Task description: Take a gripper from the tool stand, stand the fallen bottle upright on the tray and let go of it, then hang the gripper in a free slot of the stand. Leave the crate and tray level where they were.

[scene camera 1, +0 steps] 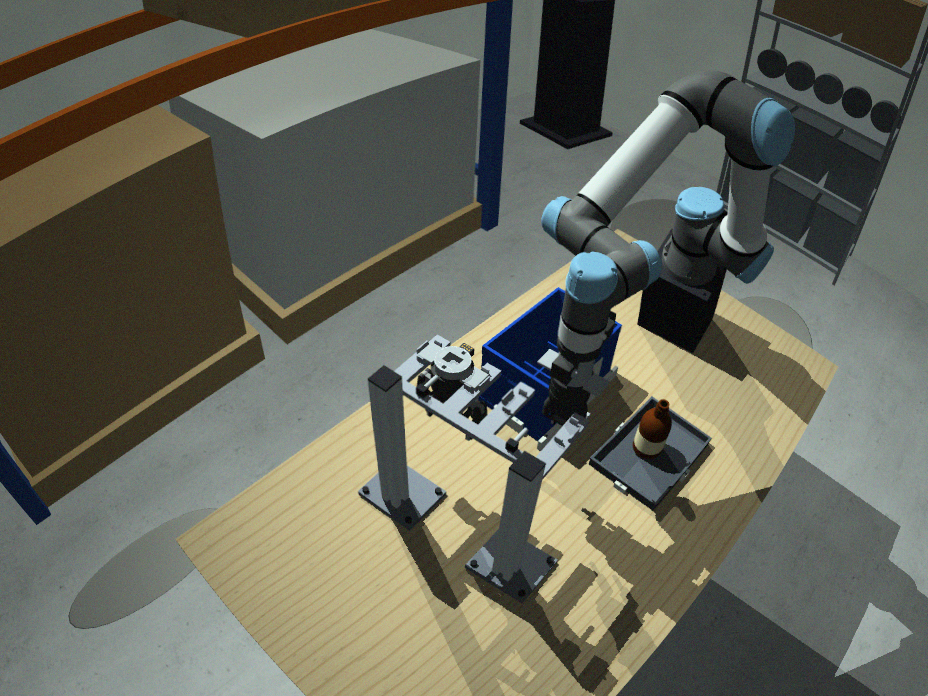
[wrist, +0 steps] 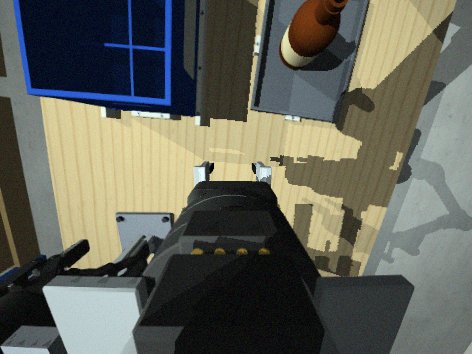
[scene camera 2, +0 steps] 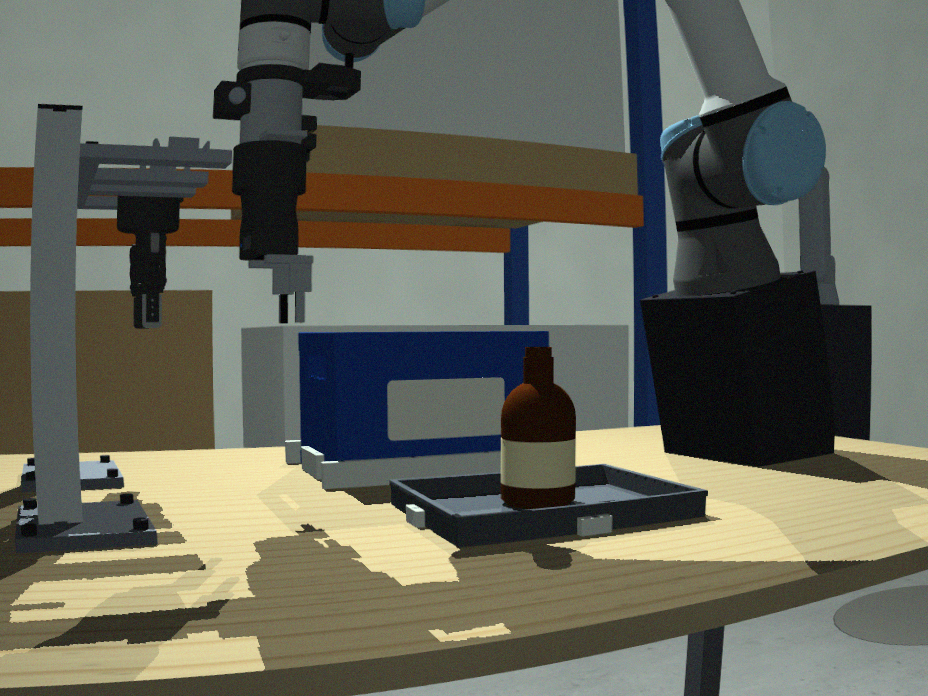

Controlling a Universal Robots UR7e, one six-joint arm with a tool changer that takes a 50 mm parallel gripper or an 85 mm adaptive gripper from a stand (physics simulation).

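Pixels of known places: arm's base at its link origin: (scene camera 1: pixel 689 262) (scene camera 2: pixel 728 284).
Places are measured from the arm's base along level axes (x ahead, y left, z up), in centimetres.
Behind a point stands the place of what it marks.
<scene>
The brown bottle (scene camera 1: pixel 654 430) @(x 38.9, y 23.9, z -13.1 cm) (scene camera 2: pixel 537 449) @(x 37.3, y 25.8, z -17.4 cm) (wrist: pixel 310 32) @(x 38.4, y 21.3, z -12.1 cm) stands upright on the tray (scene camera 1: pixel 637 473) @(x 43.1, y 25.8, z -23.3 cm) (scene camera 2: pixel 524 522) @(x 41.4, y 34.5, z -22.3 cm) (wrist: pixel 305 95) @(x 43.6, y 27.2, z -23.3 cm), with no finger near it. The tray lies flat on the table. My gripper (scene camera 2: pixel 292 308) (wrist: pixel 233 169), a parallel one on the arm, points down with its fingers apart and nothing between them. It is open, close beside the slot ends of the tool stand (scene camera 1: pixel 389 442) @(x 89.8, y 0.8, z -0.1 cm) (scene camera 2: pixel 56 299) @(x 80.8, y 26.8, z -3.3 cm), its upper body at about the height of the stand's arms. In scene camera 1 its fingertips are hidden. The adaptive gripper (scene camera 2: pixel 147 310) hangs in another slot.
The blue crate (scene camera 1: pixel 517 337) @(x 45.5, y -14.2, z -11.5 cm) (scene camera 2: pixel 337 397) @(x 53.8, y 5.2, z -13.7 cm) (wrist: pixel 168 75) @(x 50.6, y 4.5, z -6.3 cm) stands level behind the tray as seen in scene camera 2. The black robot base (scene camera 1: pixel 678 310) @(x 6.1, y 3.7, z -10.4 cm) (scene camera 2: pixel 738 374) @(x 4.2, y 9.1, z -11.9 cm) is at the table's far end. The stand's second post (scene camera 1: pixel 517 509) @(x 83.2, y 26.9, z 4.2 cm) rises near the arm.
</scene>
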